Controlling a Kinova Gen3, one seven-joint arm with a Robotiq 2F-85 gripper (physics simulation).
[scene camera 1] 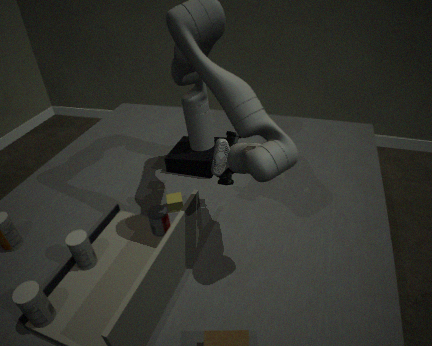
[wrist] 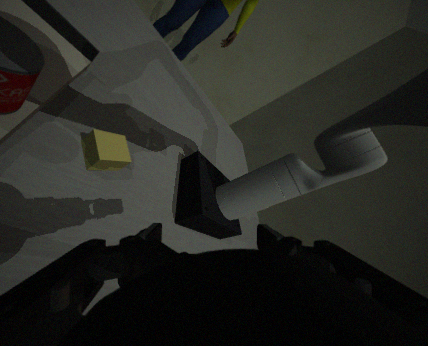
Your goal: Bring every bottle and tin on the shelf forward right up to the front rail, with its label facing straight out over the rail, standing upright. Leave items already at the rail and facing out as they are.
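Frame: origin at the arm's base, x right, y up, z back, level; metres.
Seen in the pictures: gripper, fingertip midpoint: point(wrist: 210, 234); arm's base, origin of the base link: point(scene camera 1: 202, 145) point(wrist: 225, 202).
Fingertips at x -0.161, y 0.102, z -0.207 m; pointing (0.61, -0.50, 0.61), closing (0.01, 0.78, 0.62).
Offsets run from my fingertips to a thing's top centre. "pt": to the spot under its first point.
The shelf point(scene camera 1: 145, 285) has a dark front rail @(pt dz -0.234, dx +0.280, dy -0.130 m) point(scene camera 1: 106, 221) point(wrist: 62, 27) on its left side in the scene view. A pale tin @(dz -0.541, dx +0.237, dy -0.045 m) point(scene camera 1: 35, 305) stands upright at the near end, by the rail. A second pale tin @(dz -0.371, dx +0.244, dy -0.048 m) point(scene camera 1: 82, 251) stands upright by the rail farther along; faint print shows on both. A grey tin with a red patch @(dz -0.195, dx +0.116, dy -0.074 m) point(scene camera 1: 159, 225) point(wrist: 19, 87) stands upright at the far end, back from the rail near the tall panel; its red patch shows on the panel side. My gripper point(scene camera 1: 229, 158) point(wrist: 210, 234) is open and empty, above the table, away from the shelf on the panel side.
A white and orange tin @(pt dz -0.394, dx +0.507, dy -0.112 m) point(scene camera 1: 11, 234) stands on the table outside the rail. A yellow block @(dz -0.072, dx +0.137, dy -0.130 m) point(scene camera 1: 174, 202) point(wrist: 111, 149) lies beyond the shelf's far end. An orange block @(pt dz -0.441, dx -0.179, dy -0.118 m) point(scene camera 1: 226, 338) is at the near edge of view. The arm's black base point(scene camera 1: 187, 162) point(wrist: 192, 195) stands behind. A person's legs point(wrist: 200, 25) show.
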